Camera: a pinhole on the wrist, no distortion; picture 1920 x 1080 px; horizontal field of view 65.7 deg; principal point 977.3 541.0 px. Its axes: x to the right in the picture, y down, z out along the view. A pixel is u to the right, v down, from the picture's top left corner.
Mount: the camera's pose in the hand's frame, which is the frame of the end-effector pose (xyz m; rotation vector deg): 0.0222 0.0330 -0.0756 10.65 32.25 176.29
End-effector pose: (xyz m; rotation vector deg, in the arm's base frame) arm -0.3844 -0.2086 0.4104 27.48 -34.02 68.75
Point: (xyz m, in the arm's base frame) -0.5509 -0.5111 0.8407
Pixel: 1153 971
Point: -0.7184 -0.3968 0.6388
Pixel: 1436 307
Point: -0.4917 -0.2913 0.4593
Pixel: 1793 710
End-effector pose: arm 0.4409 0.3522 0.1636 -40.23 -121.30 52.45
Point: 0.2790 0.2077 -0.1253
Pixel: 1709 818
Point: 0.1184 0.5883 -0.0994
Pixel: 385 206
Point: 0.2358 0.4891 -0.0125
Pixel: 552 353
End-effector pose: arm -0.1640 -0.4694 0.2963 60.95 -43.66 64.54
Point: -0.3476 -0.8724 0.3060
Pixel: 1834 702
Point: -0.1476 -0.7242 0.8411
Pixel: 78 825
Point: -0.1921 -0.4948 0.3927
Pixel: 620 867
